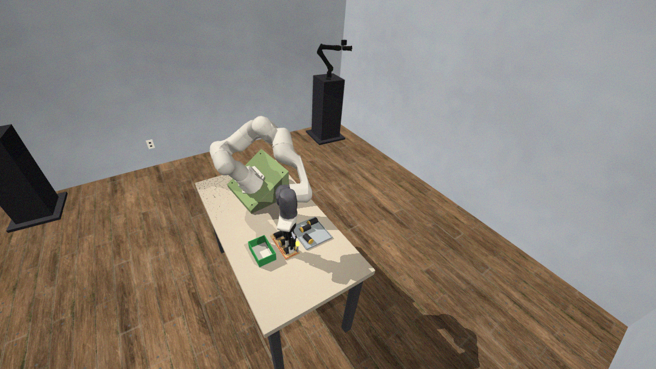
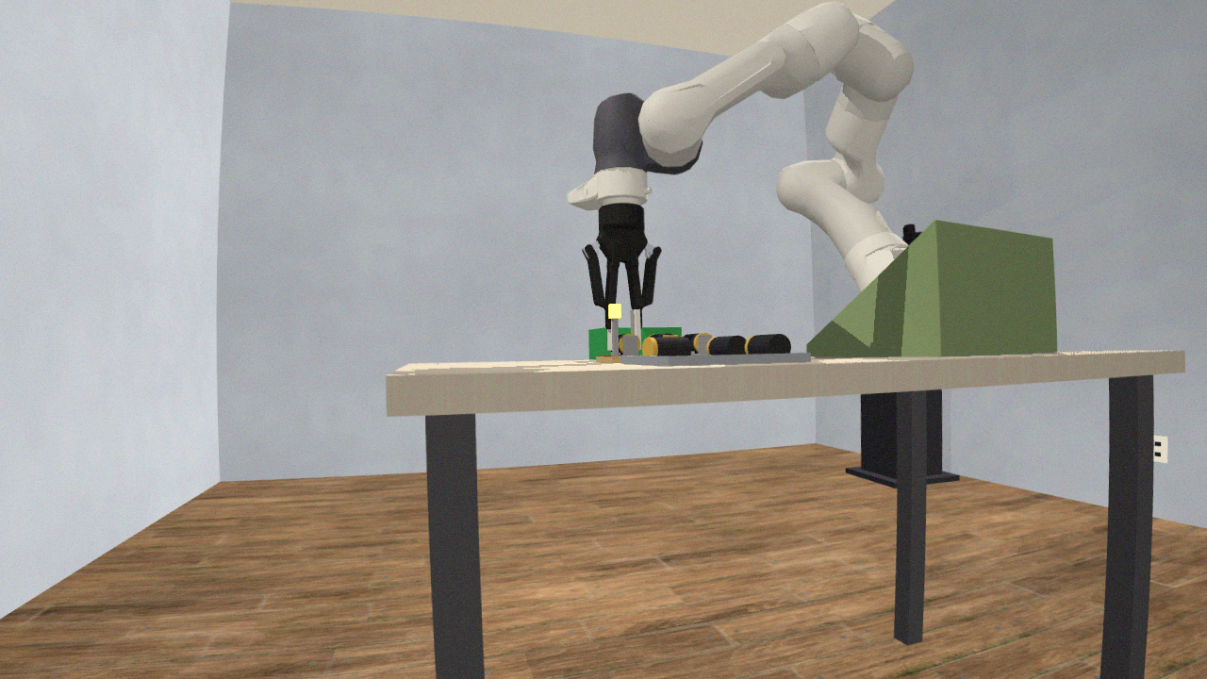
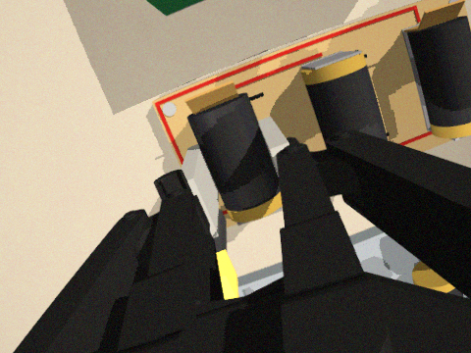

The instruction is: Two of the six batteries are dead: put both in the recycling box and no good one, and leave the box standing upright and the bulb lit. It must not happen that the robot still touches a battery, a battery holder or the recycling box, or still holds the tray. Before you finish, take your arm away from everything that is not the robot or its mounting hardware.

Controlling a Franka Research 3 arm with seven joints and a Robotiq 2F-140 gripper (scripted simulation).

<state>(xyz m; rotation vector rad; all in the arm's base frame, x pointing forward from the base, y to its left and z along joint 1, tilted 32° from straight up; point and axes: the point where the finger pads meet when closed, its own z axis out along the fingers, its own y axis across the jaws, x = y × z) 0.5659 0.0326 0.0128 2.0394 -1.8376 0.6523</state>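
The bulb post is 40 mm to the left of my hand, 20 mm ahead of it and 10 mm below it. Round my hand: battery holder (60 mm behind, 40 mm below, 10 mm to the right); then green recycling box (140 mm to the right, 60 mm behind, 40 mm below); then grey tray (170 mm to the left, 80 mm behind, 50 mm below).
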